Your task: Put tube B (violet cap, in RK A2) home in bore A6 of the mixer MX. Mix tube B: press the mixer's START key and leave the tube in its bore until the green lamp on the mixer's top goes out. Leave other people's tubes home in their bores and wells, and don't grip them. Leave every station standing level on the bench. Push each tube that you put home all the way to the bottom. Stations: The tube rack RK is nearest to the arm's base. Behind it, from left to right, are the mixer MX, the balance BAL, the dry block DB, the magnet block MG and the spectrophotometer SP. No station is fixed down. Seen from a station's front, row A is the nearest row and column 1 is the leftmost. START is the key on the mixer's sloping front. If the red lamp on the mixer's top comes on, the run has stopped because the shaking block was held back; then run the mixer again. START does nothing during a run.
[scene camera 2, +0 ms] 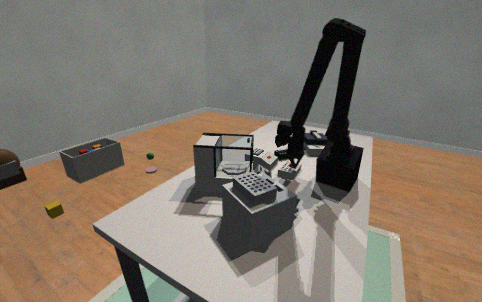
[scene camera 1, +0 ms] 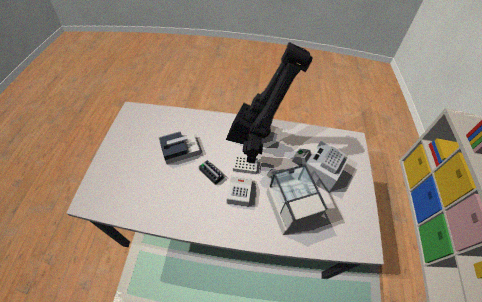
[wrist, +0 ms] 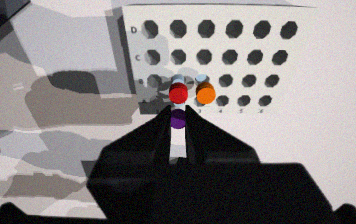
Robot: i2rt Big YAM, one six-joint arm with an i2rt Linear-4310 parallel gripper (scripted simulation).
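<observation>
The wrist view shows the gripper (wrist: 178,111) and a tube rack (wrist: 257,94); a spectrophotometer is out of frame in the wrist view, and a mixer is out of frame in the wrist view too. Scene camera 1 shows the spectrophotometer (scene camera 1: 176,150) and the mixer (scene camera 1: 323,178). Visible in scene camera 2: a glass-walled balance (scene camera 2: 218,157) and the mixer (scene camera 2: 255,224).
</observation>
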